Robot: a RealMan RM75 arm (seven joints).
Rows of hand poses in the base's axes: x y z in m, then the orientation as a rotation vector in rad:
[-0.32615, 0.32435, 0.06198, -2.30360, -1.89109, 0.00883]
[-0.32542, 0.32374, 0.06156, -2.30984, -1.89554, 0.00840]
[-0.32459, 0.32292, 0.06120, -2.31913, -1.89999, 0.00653]
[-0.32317, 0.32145, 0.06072, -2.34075, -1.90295, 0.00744]
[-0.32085, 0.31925, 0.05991, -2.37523, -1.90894, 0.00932]
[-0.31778, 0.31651, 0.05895, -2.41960, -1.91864, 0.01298]
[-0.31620, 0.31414, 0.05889, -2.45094, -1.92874, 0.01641]
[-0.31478, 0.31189, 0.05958, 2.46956, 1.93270, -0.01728]
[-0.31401, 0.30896, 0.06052, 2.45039, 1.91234, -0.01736]
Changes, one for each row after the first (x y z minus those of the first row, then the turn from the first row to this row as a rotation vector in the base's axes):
[0.00073, -0.00061, -0.00042, -0.00574, -0.00506, -0.00035]
[0.00156, -0.00143, -0.00078, -0.01275, -0.01228, -0.00205]
[0.00298, -0.00290, -0.00126, -0.02791, -0.02320, -0.00947]
[0.00530, -0.00510, -0.00207, -0.05290, -0.04102, -0.02048]
[0.00837, -0.00784, -0.00303, -0.08653, -0.06430, -0.03326]
[0.00995, -0.01021, -0.00309, -0.11212, -0.08180, -0.04041]
[0.01137, -0.01246, -0.00240, -0.13461, -0.09906, -0.04565]
[0.01214, -0.01539, -0.00146, -0.15622, -0.11632, -0.04828]

